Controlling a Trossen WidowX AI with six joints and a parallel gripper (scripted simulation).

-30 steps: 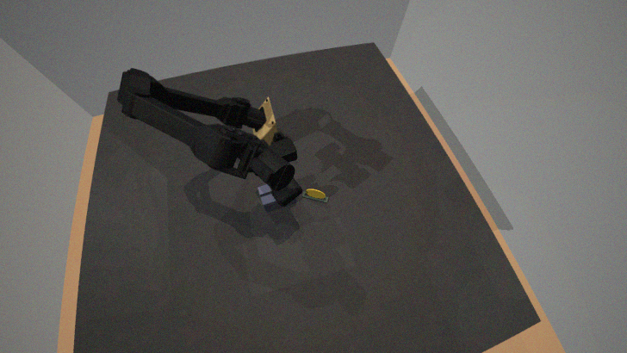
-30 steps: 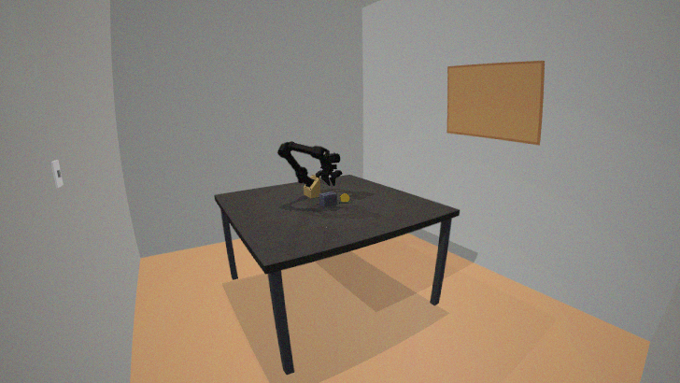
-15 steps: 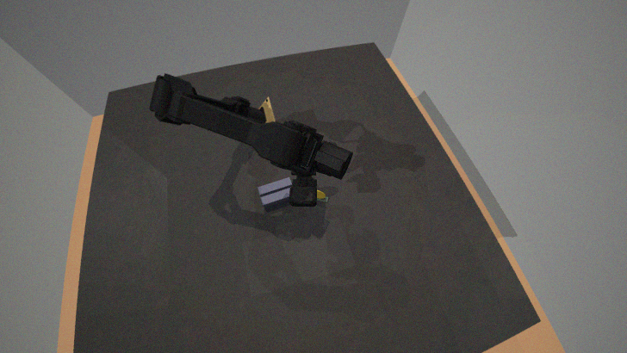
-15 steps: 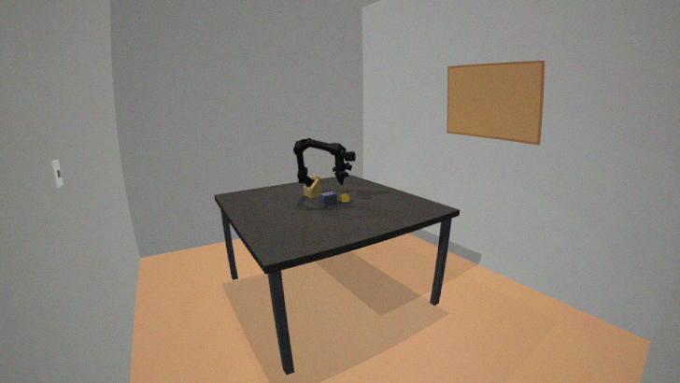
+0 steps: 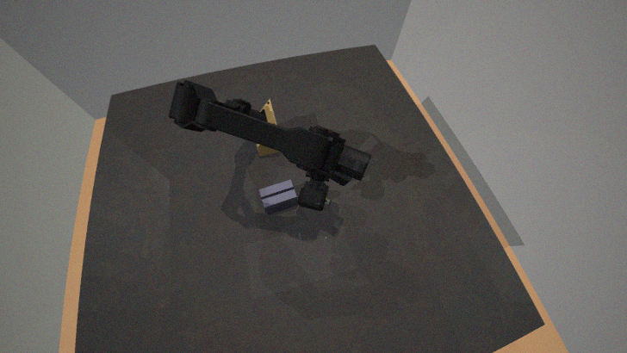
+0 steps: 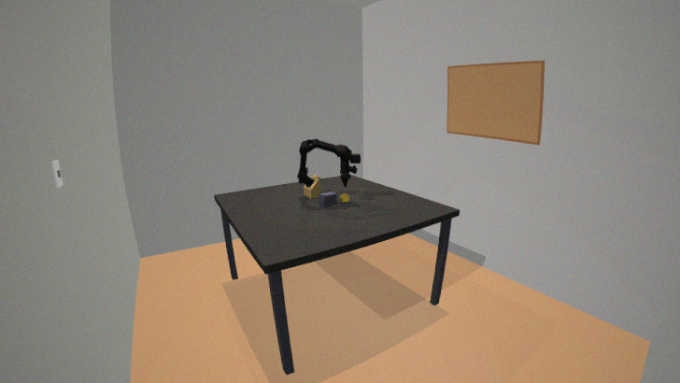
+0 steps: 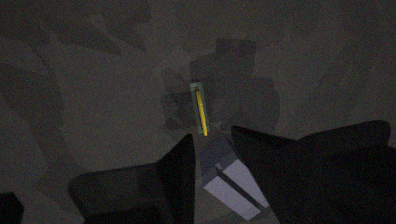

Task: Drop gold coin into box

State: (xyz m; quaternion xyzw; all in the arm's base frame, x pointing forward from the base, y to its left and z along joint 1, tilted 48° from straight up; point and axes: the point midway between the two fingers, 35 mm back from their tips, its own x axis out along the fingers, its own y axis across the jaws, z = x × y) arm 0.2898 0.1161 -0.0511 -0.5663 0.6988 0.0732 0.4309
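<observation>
My gripper tip is now 80 mm above the gold coin.
</observation>
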